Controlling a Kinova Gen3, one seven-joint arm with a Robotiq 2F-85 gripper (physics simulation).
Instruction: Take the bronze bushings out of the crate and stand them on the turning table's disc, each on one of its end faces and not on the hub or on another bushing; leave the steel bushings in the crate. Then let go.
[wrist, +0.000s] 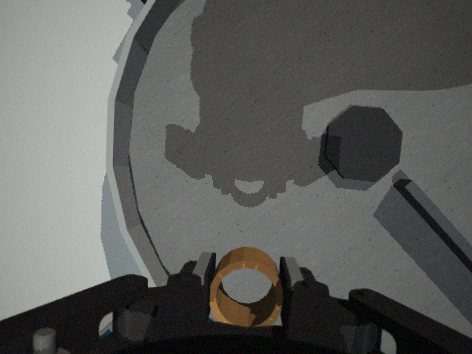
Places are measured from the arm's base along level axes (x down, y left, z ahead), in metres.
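Pixels of known places: gripper, between the fingertips: (247, 273).
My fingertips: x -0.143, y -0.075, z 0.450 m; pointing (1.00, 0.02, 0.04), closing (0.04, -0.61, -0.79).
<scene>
Behind a point stands the place of what it marks.
My gripper (247, 273) {z 0.450, x -0.143, y -0.075 m} is shut on a bronze bushing (246, 257) {z 0.458, x -0.163, y -0.086 m} at the bottom centre of the wrist view. The ring's open end faces the camera, and grey disc shows through its bore. The turning table's grey disc (240, 227) {z 0.460, x -0.020, y -0.068 m} lies below it. The shadow of the gripper and ring falls on the disc apart from them, so the bushing is held above the surface. The dark eight-sided hub (367, 142) {z 0.427, x -0.028, y -0.191 m} stands right of the middle, well away from the bushing. The steel bushings do not show.
A raised rim (121, 130) {z 0.591, x -0.031, y -0.066 m} curves round the disc's left side. A dark upright divider (425, 227) {z 0.341, x -0.020, y -0.170 m} runs from near the hub to the lower right. A sliver of blue (105, 333) {z 0.491, x 0.004, y 0.109 m} shows at the lower left through the gripper's linkage; it is too small to identify.
</scene>
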